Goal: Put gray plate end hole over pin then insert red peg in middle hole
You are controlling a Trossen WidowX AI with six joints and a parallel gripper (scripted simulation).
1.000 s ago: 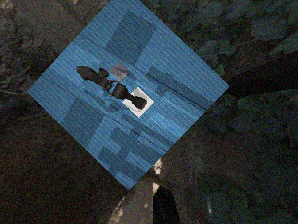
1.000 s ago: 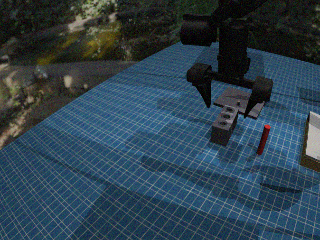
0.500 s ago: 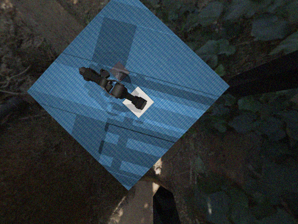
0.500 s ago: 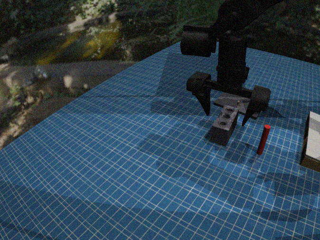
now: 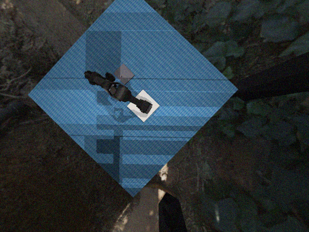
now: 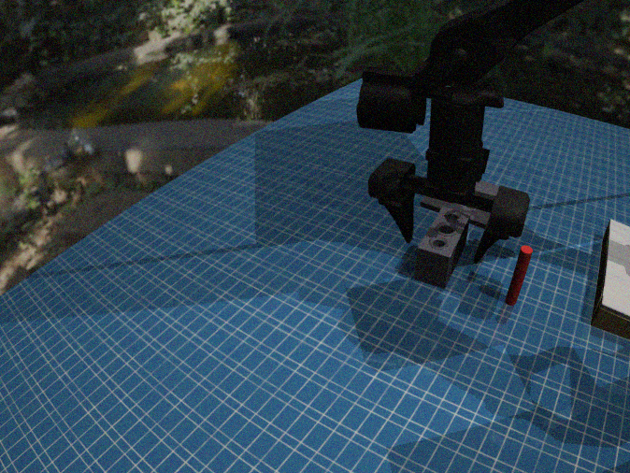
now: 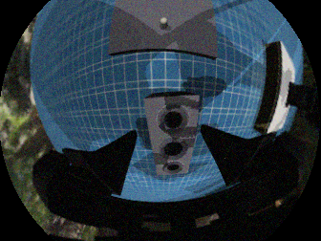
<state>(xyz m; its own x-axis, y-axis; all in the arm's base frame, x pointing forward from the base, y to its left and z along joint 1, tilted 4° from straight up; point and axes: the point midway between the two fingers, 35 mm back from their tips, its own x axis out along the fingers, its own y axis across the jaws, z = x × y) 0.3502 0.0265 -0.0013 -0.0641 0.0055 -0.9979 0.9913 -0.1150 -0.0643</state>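
Now: gripper tip 2 cm below the gray plate. The rest, counted from my gripper tip: dark square base (14 cm to the right, 2 cm behind, 1 cm below); then red peg (10 cm behind, 5 cm to the left, 2 cm above).
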